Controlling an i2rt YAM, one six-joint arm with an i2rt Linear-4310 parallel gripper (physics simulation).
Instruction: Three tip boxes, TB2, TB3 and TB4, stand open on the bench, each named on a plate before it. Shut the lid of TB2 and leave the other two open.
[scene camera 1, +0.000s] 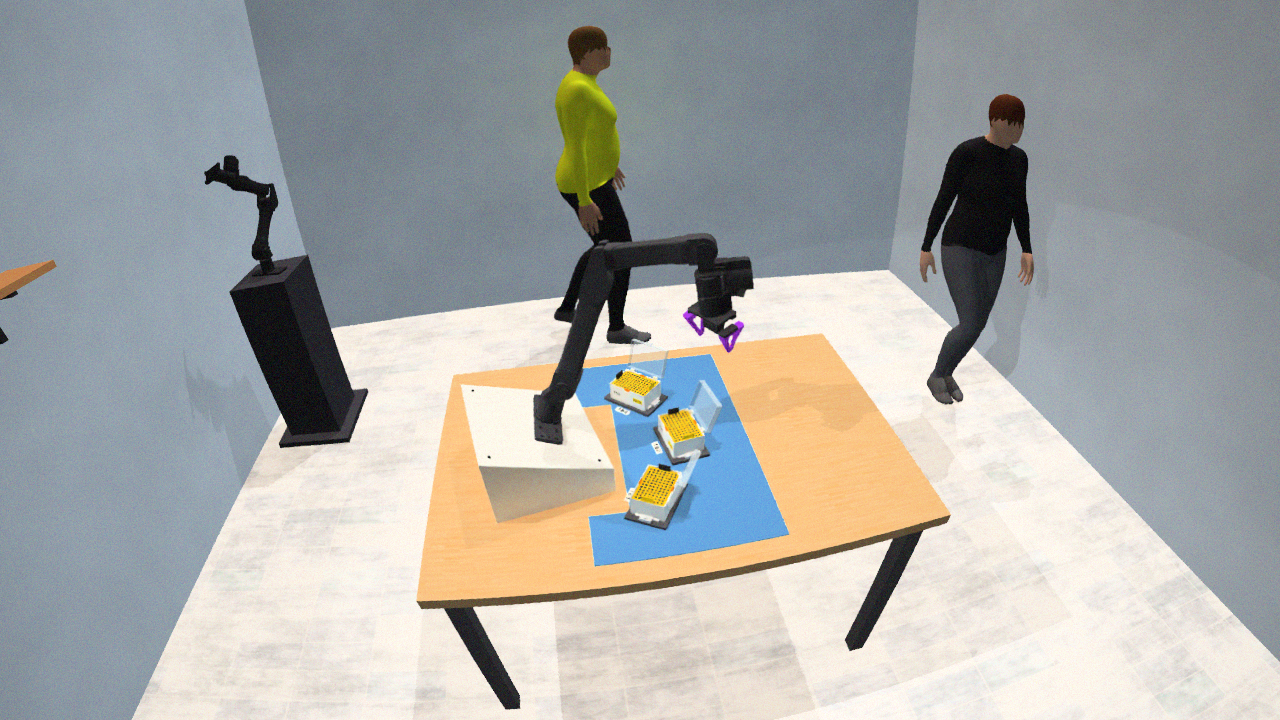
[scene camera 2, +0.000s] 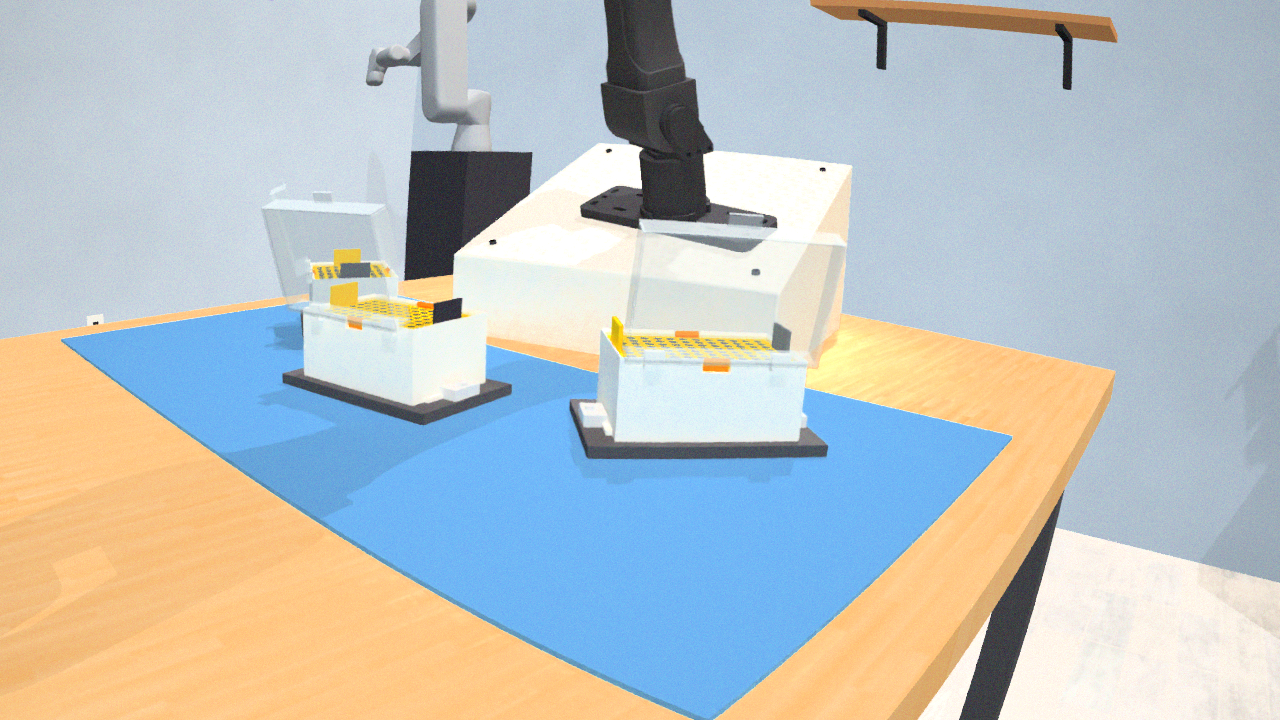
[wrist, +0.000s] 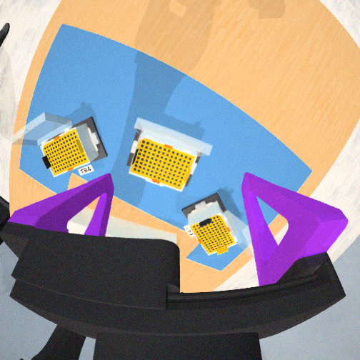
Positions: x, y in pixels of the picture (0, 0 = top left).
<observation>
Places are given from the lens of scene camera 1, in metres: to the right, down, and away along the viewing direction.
gripper (scene camera 1: 715, 343): 0.18, -0.04, 1.37
blue mat (scene camera 1: 727, 502): 0.21, 0.34, 1.33
tip box TB2 (scene camera 1: 680, 452): 0.10, 0.24, 1.45
</observation>
